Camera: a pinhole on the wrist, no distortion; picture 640 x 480 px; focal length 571.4 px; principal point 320.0 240.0 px. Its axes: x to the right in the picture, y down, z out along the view. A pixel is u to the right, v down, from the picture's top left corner.
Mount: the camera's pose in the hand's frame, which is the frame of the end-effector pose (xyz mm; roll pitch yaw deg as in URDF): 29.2 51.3 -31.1 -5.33 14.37 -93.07
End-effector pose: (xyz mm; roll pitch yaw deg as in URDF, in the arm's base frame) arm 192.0 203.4 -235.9 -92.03 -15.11 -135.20
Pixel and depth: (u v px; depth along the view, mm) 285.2 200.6 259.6
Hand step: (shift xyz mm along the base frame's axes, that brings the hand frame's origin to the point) 134.0 -183.5 -0.9
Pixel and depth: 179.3 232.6 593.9
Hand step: 342.3 -473.0 -41.8
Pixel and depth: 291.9 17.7 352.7
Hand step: 284.5 -177.1 -15.6
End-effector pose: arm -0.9 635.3 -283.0 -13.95 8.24 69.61
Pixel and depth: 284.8 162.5 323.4
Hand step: -38.4 70.6 278.8
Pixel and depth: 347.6 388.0 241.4
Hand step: 24.5 136.6 175.2
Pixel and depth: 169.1 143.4 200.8
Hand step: -75.8 67.7 157.0
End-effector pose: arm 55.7 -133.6 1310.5 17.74 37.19 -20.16
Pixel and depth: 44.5 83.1 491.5
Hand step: 264.2 -100.6 461.5
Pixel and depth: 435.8 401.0 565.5
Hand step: 271.4 -462.4 170.5
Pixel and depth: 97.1 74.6 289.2
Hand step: 149.7 -55.4 252.2
